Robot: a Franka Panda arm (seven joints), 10 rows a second.
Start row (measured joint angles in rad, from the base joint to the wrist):
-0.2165 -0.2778 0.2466 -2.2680 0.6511 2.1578 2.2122
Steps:
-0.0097 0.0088 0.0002 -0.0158 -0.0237 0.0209 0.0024
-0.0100 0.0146 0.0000 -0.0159 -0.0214 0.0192 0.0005
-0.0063 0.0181 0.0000 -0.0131 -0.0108 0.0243 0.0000
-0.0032 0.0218 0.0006 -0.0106 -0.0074 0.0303 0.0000
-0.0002 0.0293 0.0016 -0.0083 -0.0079 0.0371 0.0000
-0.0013 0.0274 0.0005 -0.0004 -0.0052 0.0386 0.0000
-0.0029 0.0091 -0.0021 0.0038 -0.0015 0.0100 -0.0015
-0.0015 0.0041 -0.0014 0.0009 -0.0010 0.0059 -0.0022
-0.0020 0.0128 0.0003 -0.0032 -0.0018 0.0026 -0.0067
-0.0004 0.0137 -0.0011 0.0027 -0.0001 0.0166 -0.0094
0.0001 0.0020 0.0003 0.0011 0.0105 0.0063 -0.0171
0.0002 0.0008 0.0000 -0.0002 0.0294 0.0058 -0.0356
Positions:
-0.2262 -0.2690 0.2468 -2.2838 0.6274 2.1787 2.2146
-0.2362 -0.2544 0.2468 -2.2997 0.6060 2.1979 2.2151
-0.2425 -0.2363 0.2468 -2.3128 0.5952 2.2222 2.2151
-0.2457 -0.2145 0.2474 -2.3234 0.5878 2.2525 2.2151
-0.2459 -0.1852 0.2490 -2.3317 0.5799 2.2896 2.2151
-0.2472 -0.1578 0.2495 -2.3321 0.5747 2.3282 2.2151
-0.2501 -0.1487 0.2474 -2.3283 0.5732 2.3382 2.2136
-0.2516 -0.1446 0.2460 -2.3274 0.5722 2.3441 2.2114
-0.2536 -0.1318 0.2463 -2.3306 0.5704 2.3467 2.2047
-0.2540 -0.1181 0.2452 -2.3279 0.5703 2.3633 2.1953
-0.2539 -0.1161 0.2455 -2.3268 0.5808 2.3696 2.1782
-0.2537 -0.1153 0.2455 -2.3270 0.6102 2.3754 2.1426

